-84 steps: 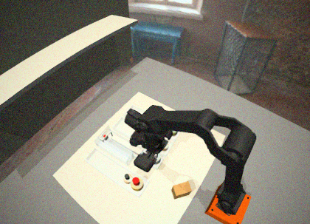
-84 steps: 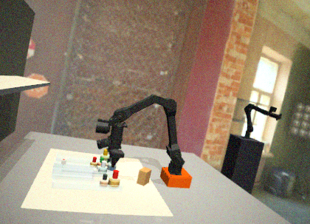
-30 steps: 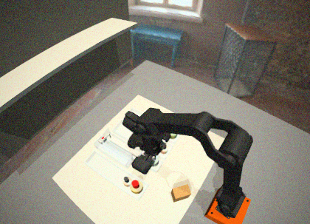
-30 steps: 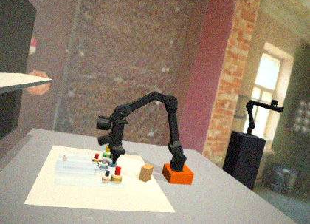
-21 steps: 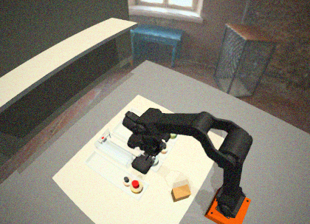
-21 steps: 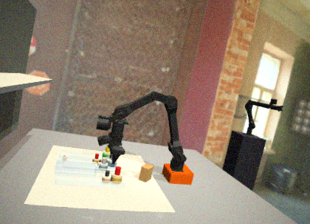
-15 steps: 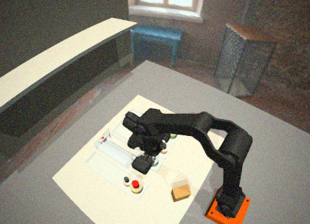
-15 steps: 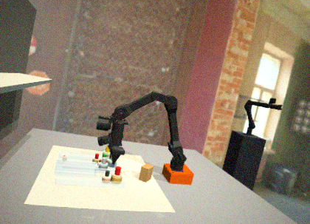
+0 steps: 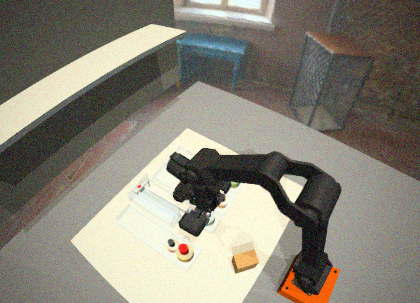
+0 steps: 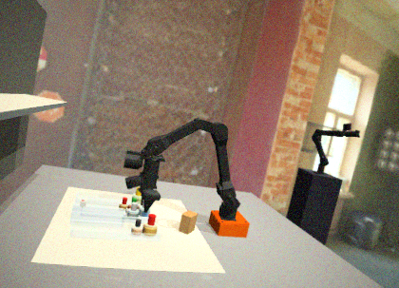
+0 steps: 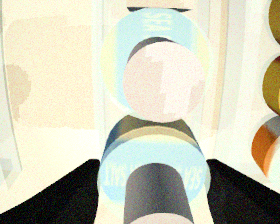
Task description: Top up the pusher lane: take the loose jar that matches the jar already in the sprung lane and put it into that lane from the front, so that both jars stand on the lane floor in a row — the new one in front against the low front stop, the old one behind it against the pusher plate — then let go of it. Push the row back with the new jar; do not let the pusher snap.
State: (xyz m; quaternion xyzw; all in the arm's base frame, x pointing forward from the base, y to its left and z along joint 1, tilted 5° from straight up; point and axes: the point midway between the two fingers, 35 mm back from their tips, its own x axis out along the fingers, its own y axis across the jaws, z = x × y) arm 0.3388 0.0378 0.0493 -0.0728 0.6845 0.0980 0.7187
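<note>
Now: the clear sprung lane 130 mm ahead of my gripper tip, 60 mm to the left of it and 30 mm below it. Round my gripper tip: cardboard box: 170 mm behind, 30 mm to the left, 10 mm below; red mark: 210 mm ahead, 90 mm to the left, 20 mm above.
</note>
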